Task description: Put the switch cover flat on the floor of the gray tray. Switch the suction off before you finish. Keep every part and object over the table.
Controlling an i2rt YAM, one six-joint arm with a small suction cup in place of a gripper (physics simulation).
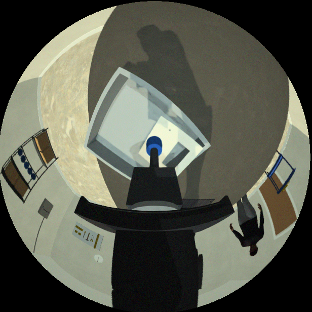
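Note:
The switch cover point(164, 132), a pale cream plate with a dark rectangular opening, lies on the floor of the gray tray, in the right part near the corner. It looks flat and inside the walls. The tray point(112, 154) stands on the dark table. My gripper, a blue suction cup point(154, 143), is over the left part of the cover and is open, with the cover lying below it. The cup, its stem and the black mount hide the cover's lower left part and some of the tray's near wall. Any small gap between cup and cover is hard to see.
The dark round table point(250, 100) extends above and to the right of the tray, with the arm's shadow across both. The table's left edge runs close to the tray's left corner. A person point(248, 225) stands beyond the table at the lower right. Racks stand farther off.

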